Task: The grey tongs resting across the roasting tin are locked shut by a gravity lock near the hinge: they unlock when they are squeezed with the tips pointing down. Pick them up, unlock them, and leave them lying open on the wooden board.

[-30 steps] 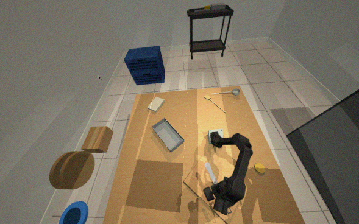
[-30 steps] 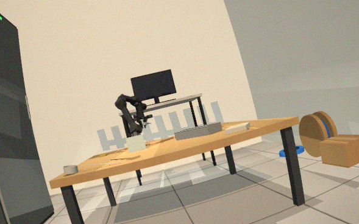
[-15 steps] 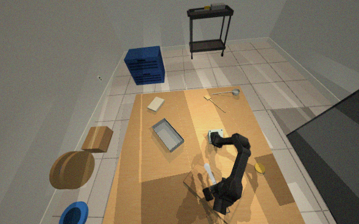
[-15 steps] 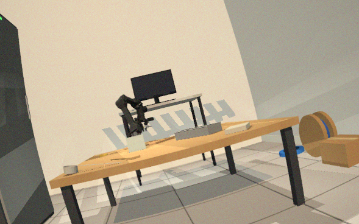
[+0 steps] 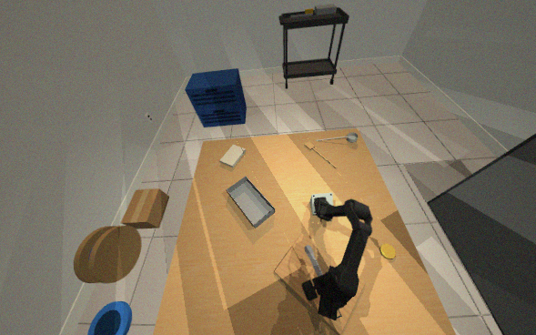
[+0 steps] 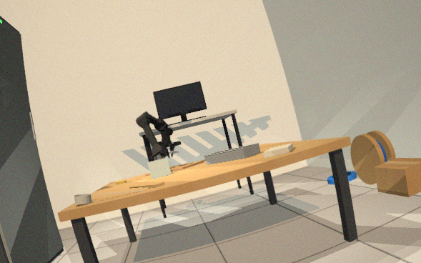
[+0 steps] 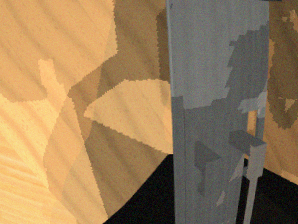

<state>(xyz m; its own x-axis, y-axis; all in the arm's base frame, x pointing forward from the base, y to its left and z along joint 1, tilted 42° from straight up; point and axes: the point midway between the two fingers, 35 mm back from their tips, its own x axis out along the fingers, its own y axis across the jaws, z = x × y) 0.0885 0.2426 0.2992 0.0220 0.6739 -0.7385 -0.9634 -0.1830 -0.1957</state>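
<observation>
The wooden board lies 80 mm below my gripper tip and 20 mm to the right of it. From my gripper tip the other things lie so: yellow lock piece 40 mm above, 10 mm to the right; grey roasting tin 460 mm to the right, 320 mm ahead, 60 mm below; yellow disc 380 mm behind, 110 mm to the right, 80 mm below.
</observation>
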